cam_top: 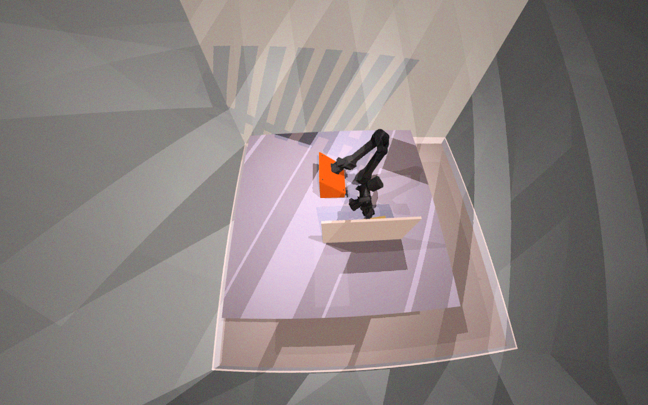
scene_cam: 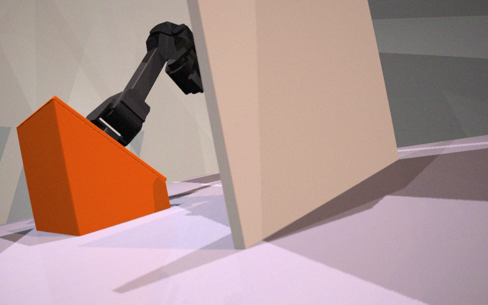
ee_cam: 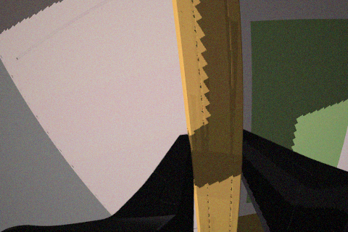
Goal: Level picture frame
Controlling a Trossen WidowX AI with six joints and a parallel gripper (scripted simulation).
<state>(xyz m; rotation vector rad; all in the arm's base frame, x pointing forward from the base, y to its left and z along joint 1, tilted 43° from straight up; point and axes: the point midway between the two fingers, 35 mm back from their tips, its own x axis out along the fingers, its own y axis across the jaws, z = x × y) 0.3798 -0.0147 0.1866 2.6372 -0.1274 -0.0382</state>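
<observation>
The picture frame lies 50 mm below my gripper tip and 20 mm to the left of it. From my gripper tip the other things lie so: pale wall board (70 mm below, 20 mm ahead).
</observation>
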